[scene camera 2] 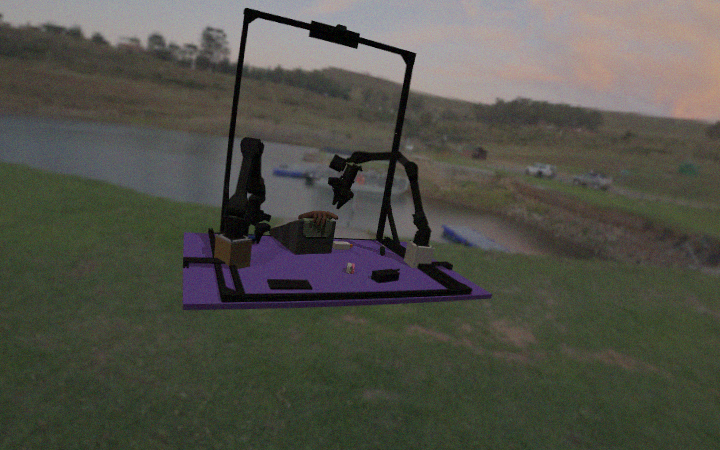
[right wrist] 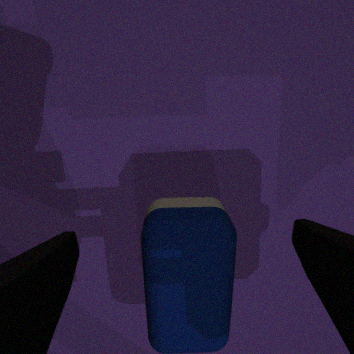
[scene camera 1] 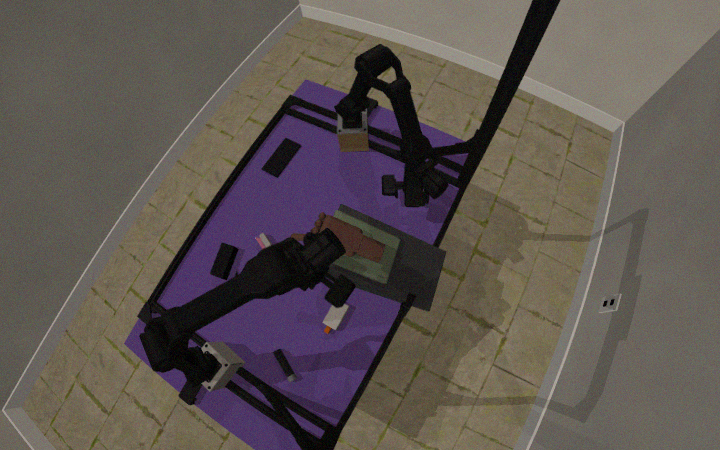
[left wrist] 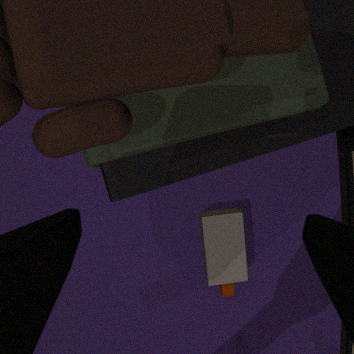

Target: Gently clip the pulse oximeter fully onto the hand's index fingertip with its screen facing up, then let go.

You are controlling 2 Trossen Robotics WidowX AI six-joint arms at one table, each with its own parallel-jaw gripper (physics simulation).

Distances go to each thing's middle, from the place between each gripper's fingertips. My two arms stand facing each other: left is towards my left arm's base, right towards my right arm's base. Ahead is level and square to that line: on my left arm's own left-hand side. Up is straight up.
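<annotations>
My right gripper is 1 cm short of the blue pulse oximeter (right wrist: 188,244) and 1 cm to the left of it. Relative to my right hand: dark slab (scene camera 1: 417,267), 24 cm to the left, 2 cm behind and 3 cm above; white and orange box (left wrist: 222,234), 45 cm to the left and 4 cm ahead; green pad (scene camera 1: 380,272), 25 cm to the left, 5 cm ahead and 11 cm above.
My left gripper is 90 mm above the green pad, 110 mm to the left of it and 30 mm past it. Relative to my left hand: dark slab, 120 mm to the right, 100 mm behind and 170 mm below; white and orange box, 90 mm to the left, 40 mm behind and 200 mm below; blue pulse oximeter, 370 mm to the right, 70 mm behind and 200 mm below.
</annotations>
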